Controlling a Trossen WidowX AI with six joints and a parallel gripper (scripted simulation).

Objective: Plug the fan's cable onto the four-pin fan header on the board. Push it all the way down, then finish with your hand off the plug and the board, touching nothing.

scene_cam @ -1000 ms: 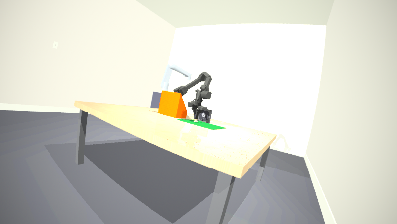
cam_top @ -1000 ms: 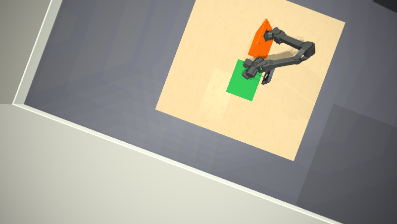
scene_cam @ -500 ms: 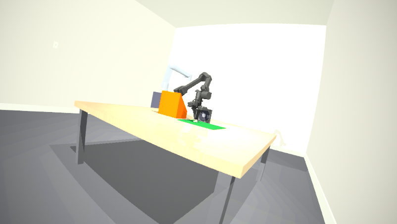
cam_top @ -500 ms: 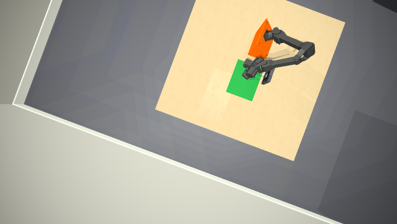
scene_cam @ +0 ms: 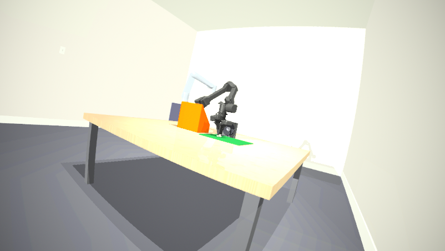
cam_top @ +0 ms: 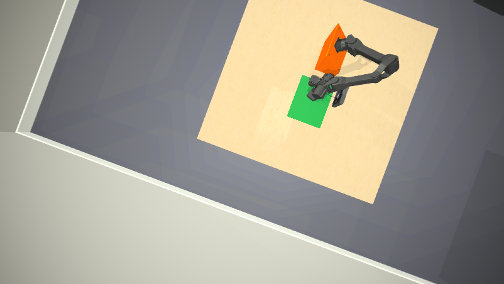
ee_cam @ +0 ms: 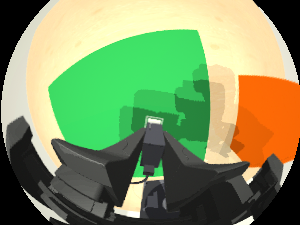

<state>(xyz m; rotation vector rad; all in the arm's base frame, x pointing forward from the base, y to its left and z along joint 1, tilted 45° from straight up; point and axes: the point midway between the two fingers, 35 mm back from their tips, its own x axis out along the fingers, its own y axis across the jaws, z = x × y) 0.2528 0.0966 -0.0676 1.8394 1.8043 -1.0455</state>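
The dark fan cable plug lies 1 cm to the left of my gripper tip and 1 cm above it. From my gripper tip the other things lie so: dark square fan (15 cm to the left, 3 cm above, 2 cm behind); then green board (7 cm ahead, 4 cm below, 1 cm to the left).
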